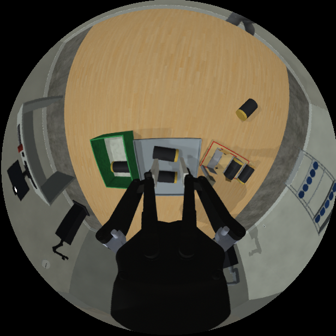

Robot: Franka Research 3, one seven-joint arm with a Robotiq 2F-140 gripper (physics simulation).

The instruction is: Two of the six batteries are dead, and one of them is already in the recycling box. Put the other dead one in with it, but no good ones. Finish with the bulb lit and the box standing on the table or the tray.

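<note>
My gripper (168, 163) is partly open, with its fingertips over the grey-blue tray (192, 151) and nothing between them. Two black batteries with yellow ends lie on the tray: one battery (164, 153) at the back, and another battery (166, 176) nearer, partly behind a finger. The green box (101, 162) stands beside the tray on the left, with one battery (119, 167) lying inside. A loose battery (247, 109) lies on the table at the right. Two more batteries (233, 169) (246, 173) are at the holder assembly, right of the tray. I cannot make out whether a bulb is lit.
A red outline (230, 151) runs around the back of the holder assembly. A small grey upright part (215, 158) stands within it. The wooden table (170, 75) has curved-looking edges at left and right. Beyond it are a black chair (71, 222) and a rack with blue items.
</note>
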